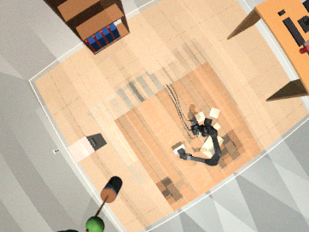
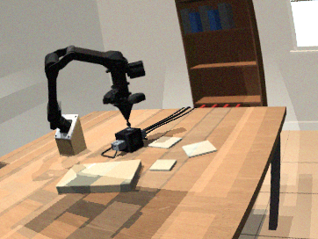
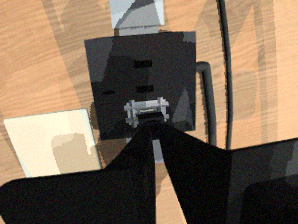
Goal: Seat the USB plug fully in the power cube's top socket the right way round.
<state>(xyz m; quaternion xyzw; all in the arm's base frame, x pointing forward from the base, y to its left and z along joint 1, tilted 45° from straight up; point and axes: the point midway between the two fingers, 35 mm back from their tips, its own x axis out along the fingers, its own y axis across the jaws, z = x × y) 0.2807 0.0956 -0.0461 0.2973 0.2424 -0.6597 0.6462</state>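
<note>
Now: gripper tip 5 cm above the silver-framed socket. From my gripper tip the other things lie so: dark USB plug: 2 cm below; flat white slab: 28 cm to the right, 11 cm below, 7 cm ahead.
</note>
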